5 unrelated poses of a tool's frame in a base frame.
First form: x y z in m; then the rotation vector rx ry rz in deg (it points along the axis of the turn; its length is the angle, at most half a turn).
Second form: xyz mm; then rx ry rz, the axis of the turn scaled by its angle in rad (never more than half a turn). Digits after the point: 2 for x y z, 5 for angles.
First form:
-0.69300 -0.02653 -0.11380 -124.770 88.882 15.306
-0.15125 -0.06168 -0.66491 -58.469 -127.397 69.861
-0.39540 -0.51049 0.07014 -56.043 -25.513 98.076
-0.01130 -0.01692 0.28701 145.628 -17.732 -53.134
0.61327 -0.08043 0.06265 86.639 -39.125 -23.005
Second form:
-693.00 -26.53 -113.80 -2.17765 1.55128 0.26714
-151.25 -61.68 -664.91 -1.02048 -2.22350 1.21930
-395.40 -510.49 70.14 -0.97813 -0.44529 1.71175
-11.30 -16.92 287.01 2.54169 -0.30948 -0.92736
613.27 -80.43 62.65 1.51214 -0.68286 -0.40151

